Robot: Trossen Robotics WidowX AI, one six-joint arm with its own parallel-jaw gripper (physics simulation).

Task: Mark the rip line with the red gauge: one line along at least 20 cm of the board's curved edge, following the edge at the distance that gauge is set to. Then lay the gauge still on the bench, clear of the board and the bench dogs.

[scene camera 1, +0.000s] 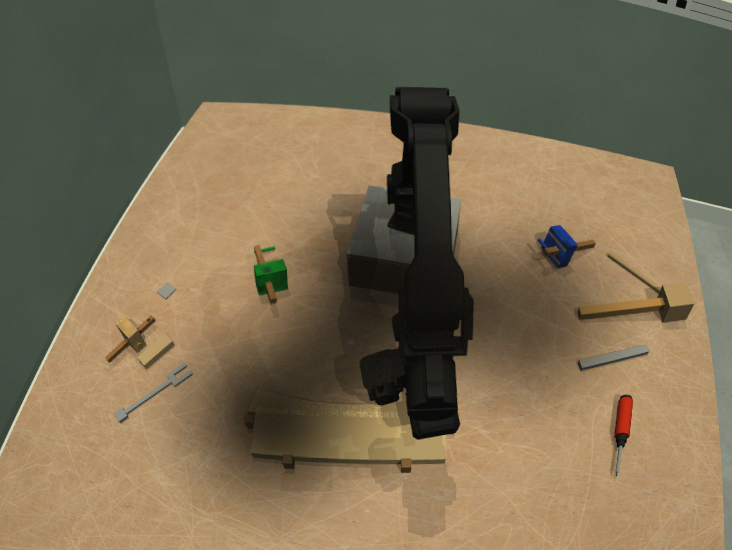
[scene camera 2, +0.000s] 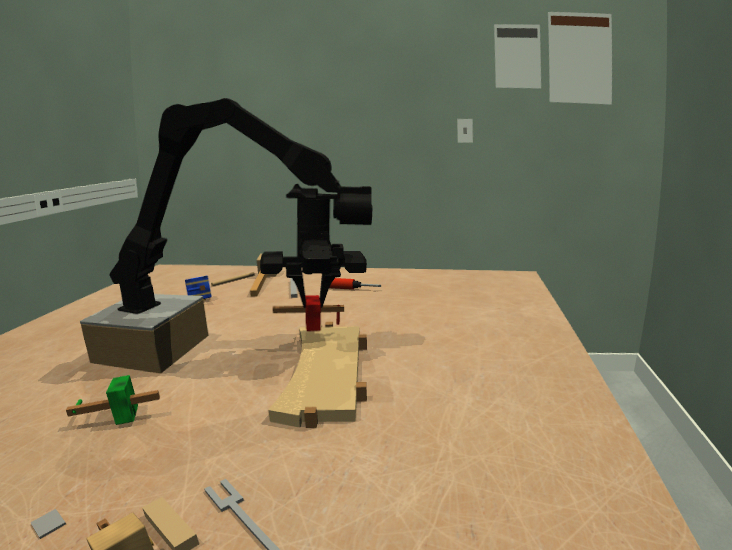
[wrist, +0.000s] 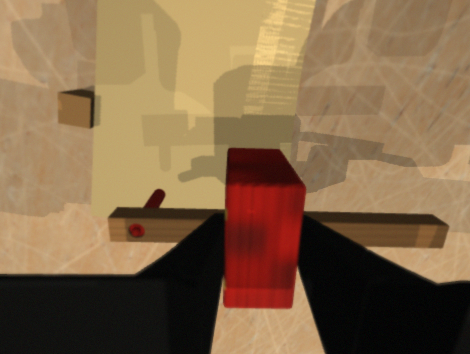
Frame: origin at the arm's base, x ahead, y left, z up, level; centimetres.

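Where they show: gripper, fingertip midpoint: [scene camera 2: 312, 307] [wrist: 259, 225]; arm's base, origin of the base link: [scene camera 1: 410, 219] [scene camera 2: 139, 307].
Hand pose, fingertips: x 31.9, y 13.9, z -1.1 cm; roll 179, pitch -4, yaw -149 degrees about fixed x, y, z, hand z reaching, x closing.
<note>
Each offset is from my fingertips to the centre of the thing. "*": to the spot under its first point.
My gripper [scene camera 2: 313, 301] [wrist: 259, 225] is shut on the head of the red gauge @[dx -1.1, dy +0.0, dz -1.2 cm] [scene camera 2: 313, 313] [wrist: 264, 240]. The gauge hangs upright above the board's far end in scene camera 2; its wooden beam lies crosswise and its red pin points down over the board. Shadows on the board suggest a gap beneath it. In scene camera 1 the arm hides the gauge. The pale board @[dx +6.1, dy -9.4, dz -6.7 cm] [scene camera 1: 349, 437] [scene camera 2: 334, 372] [wrist: 200, 100] lies flat, its curved edge towards the robot's base. Bench dogs @[dx +15.7, dy -15.4, dz -6.4 cm] [scene camera 1: 288, 461] @[dx +9.2, dy +1.4, dz -6.4 cm] [scene camera 1: 405, 465] @[dx +11.8, dy -24.1, dz -6.4 cm] [scene camera 1: 249, 419] [scene camera 2: 310, 416] [wrist: 76, 108] stand around it.
A green gauge @[dx -15.7, dy -34.8, dz -4.9 cm] [scene camera 1: 271, 276] [scene camera 2: 121, 399] and a blue gauge @[dx -43.9, dy +15.7, dz -5.3 cm] [scene camera 1: 559, 246] [scene camera 2: 198, 287] lie on the bench. A wooden gauge @[dx +8.0, dy -53.2, dz -5.1 cm] [scene camera 1: 130, 334], a grey forked tool @[dx +15.0, dy -43.4, dz -7.3 cm] [scene camera 1: 150, 395], a mallet @[* dx -35.6, dy +40.6, dz -2.2 cm] [scene camera 1: 675, 302], a grey bar @[dx -22.5, dy +30.3, dz -7.2 cm] [scene camera 1: 613, 357] and a red screwdriver @[dx -6.8, dy +34.7, dz -6.3 cm] [scene camera 1: 623, 416] lie farther out.
</note>
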